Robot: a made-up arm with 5 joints.
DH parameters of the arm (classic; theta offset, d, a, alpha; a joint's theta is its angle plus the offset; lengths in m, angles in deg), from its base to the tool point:
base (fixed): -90 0.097 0 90
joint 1: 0 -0.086 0.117 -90
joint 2: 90 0.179 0.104 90
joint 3: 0 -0.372 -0.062 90
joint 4: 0 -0.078 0.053 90
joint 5: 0 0.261 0.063 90
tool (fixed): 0 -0.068 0 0
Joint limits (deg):
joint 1: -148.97..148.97
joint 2: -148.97..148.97
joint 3: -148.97..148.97
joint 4: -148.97..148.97
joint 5: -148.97..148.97
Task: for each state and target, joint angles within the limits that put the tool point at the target. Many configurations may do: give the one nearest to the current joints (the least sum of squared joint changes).
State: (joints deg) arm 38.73 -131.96 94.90 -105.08 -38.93
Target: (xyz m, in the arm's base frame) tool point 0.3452 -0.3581 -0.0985
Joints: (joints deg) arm -2.00 -126.50 91.47 -122.21 -41.19
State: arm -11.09 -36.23 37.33 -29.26 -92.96
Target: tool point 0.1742 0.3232 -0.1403
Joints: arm 28.99 -27.51 67.70 -84.84 -105.13
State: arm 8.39 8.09 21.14 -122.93 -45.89
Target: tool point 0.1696 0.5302 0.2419
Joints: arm 16.57 -25.98 -4.82 -79.74 -52.65
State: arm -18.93 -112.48 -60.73 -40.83 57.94
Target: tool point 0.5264 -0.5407 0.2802
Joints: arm -27.51 -127.65 -58.36 -59.92 64.94
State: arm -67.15 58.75 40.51 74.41 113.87
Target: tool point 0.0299 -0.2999 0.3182
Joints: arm -88.35 51.12 37.53 123.27 101.20
